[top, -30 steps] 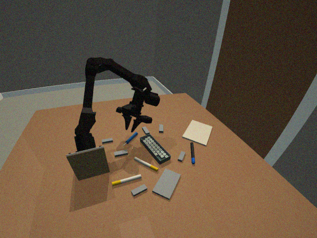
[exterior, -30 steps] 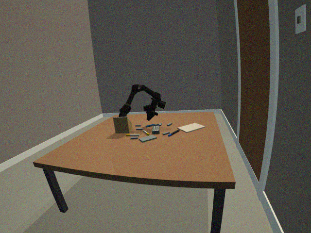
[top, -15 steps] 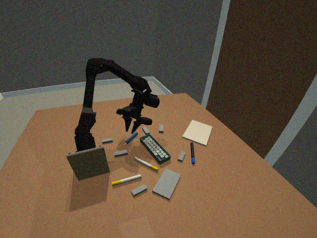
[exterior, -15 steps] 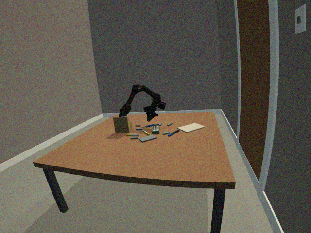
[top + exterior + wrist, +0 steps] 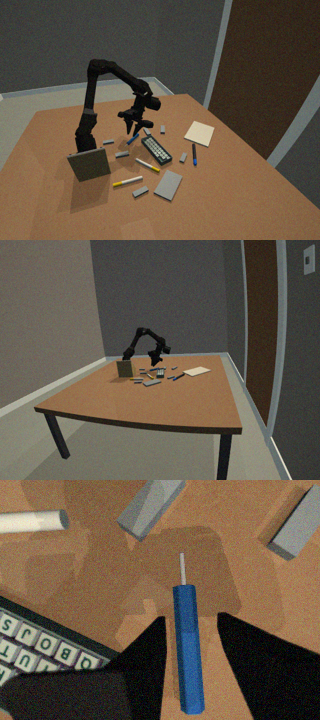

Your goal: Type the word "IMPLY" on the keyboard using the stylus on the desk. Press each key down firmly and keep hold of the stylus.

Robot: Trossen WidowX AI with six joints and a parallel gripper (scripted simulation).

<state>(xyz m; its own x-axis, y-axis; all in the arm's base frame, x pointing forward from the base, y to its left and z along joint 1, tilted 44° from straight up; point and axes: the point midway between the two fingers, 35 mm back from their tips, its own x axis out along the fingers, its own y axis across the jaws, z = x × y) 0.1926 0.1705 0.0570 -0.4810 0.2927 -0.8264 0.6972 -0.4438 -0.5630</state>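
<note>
The blue stylus lies 1 cm behind my gripper tip, 1 cm to the right of it and 4 cm below it. From my gripper tip the other things lie so: grey slab: 10 cm ahead, 29 cm to the right, 4 cm below; then white stylus tip: 3 cm behind, 3 cm to the right, 4 cm below; then cream pad: 41 cm ahead, 2 cm to the right, 4 cm below.
</note>
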